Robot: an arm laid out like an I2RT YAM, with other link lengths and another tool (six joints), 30 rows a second.
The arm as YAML. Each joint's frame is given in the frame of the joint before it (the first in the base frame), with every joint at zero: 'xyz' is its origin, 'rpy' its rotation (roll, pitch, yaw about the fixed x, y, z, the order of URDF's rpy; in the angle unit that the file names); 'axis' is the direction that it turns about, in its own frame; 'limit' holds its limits. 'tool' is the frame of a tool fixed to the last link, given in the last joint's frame.
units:
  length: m
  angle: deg
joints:
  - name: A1
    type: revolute
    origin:
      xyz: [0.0, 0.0, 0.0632]
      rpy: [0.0, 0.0, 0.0]
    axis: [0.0, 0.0, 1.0]
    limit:
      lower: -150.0
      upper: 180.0
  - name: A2
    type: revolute
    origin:
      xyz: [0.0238, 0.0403, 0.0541]
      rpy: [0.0, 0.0, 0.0]
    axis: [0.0, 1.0, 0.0]
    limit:
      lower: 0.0
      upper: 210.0
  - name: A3
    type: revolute
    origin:
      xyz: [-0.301, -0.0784, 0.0]
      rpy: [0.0, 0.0, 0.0]
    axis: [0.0, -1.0, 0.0]
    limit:
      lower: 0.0
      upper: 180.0
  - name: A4
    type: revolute
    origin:
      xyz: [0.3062, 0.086, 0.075]
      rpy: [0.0, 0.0, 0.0]
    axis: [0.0, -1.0, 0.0]
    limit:
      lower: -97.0
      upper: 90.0
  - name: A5
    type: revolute
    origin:
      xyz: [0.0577, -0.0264, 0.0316]
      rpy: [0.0, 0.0, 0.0]
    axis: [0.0, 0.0, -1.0]
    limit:
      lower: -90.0
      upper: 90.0
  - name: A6
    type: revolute
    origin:
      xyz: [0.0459, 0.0, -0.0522]
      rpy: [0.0, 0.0, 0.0]
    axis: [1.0, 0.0, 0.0]
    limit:
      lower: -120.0
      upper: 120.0
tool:
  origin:
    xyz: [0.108, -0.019, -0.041]
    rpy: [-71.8, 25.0, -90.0]
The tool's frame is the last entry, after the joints.
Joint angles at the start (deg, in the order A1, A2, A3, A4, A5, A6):
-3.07 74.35 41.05 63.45 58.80 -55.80
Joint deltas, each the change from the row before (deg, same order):
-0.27 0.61 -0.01 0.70 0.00 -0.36
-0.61 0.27 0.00 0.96 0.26 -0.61
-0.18 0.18 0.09 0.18 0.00 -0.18
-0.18 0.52 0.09 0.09 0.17 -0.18
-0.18 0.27 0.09 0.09 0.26 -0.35
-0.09 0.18 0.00 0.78 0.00 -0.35
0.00 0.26 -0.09 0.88 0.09 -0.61
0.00 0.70 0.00 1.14 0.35 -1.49
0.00 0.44 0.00 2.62 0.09 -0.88
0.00 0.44 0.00 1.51 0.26 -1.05
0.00 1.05 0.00 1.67 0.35 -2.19
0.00 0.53 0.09 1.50 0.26 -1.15
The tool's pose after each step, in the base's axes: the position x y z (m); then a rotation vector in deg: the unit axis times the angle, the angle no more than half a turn. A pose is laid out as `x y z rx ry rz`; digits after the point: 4 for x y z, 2 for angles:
0.3330 -0.1529 0.3254 -21.09 74.99 -141.89
0.3309 -0.1567 0.3256 -20.35 75.25 -142.80
0.3310 -0.1577 0.3257 -20.33 75.30 -143.05
0.3320 -0.1590 0.3234 -20.75 75.72 -143.39
0.3318 -0.1603 0.3225 -20.97 76.13 -143.84
0.3317 -0.1608 0.3231 -20.53 75.90 -144.08
0.3315 -0.1609 0.3227 -20.46 75.77 -144.44
0.3319 -0.1613 0.3212 -21.29 75.97 -145.42
0.3314 -0.1613 0.3234 -19.37 75.11 -145.79
0.3309 -0.1615 0.3236 -18.96 74.95 -146.41
0.3317 -0.1618 0.3212 -20.31 75.17 -147.79
0.3316 -0.1619 0.3214 -20.01 75.06 -148.45

